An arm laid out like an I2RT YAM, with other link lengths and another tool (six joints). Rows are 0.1 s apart.
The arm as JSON. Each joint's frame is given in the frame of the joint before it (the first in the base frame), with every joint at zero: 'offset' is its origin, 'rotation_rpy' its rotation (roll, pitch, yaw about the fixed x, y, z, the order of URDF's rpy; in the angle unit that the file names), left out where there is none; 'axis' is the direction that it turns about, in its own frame. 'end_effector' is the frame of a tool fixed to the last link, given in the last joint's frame.
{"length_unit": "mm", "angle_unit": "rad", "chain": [
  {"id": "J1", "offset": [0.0, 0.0, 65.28], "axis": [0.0, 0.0, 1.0]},
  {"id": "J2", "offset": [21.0, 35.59, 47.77], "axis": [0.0, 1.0, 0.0]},
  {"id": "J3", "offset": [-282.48, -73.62, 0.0], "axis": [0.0, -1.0, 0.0]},
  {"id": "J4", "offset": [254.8, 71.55, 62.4], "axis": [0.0, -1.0, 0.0]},
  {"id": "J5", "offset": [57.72, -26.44, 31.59], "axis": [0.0, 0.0, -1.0]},
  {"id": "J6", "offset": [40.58, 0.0, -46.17], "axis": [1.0, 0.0, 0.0]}
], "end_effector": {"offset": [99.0, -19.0, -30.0], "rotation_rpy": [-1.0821, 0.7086, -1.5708]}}
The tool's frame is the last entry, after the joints.
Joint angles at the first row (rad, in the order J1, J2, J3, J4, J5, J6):
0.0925, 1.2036, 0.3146, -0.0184, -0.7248, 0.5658
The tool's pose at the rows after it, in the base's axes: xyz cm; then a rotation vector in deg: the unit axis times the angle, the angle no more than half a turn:
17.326 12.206 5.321 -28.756 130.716 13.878
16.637 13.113 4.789 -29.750 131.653 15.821
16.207 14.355 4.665 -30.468 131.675 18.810
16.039 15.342 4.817 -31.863 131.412 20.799
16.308 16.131 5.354 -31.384 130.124 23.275
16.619 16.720 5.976 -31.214 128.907 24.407
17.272 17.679 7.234 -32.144 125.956 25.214
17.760 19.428 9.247 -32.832 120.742 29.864
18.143 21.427 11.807 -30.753 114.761 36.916
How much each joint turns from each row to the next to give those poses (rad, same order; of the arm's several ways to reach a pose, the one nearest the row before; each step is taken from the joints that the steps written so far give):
0.0322, 0.0172, -0.0210, 0.0361, 0.0080, 0.0279
0.0492, 0.0229, -0.0193, 0.0480, 0.0034, 0.0430
0.0575, 0.0245, -0.0124, 0.0700, -0.0053, 0.0617
0.0461, 0.0190, 0.0074, 0.0318, -0.0019, 0.0331
0.0202, 0.0076, 0.0038, 0.0515, -0.0168, 0.0419
0.0189, -0.0052, 0.0113, 0.0217, -0.0008, 0.0273
0.0340, -0.0156, 0.0320, 0.0111, 0.0090, 0.0168
0.0453, -0.0105, 0.0235, 0.0869, -0.0276, 0.0561
0.0444, -0.0024, 0.0018, 0.1856, -0.0296, 0.1288

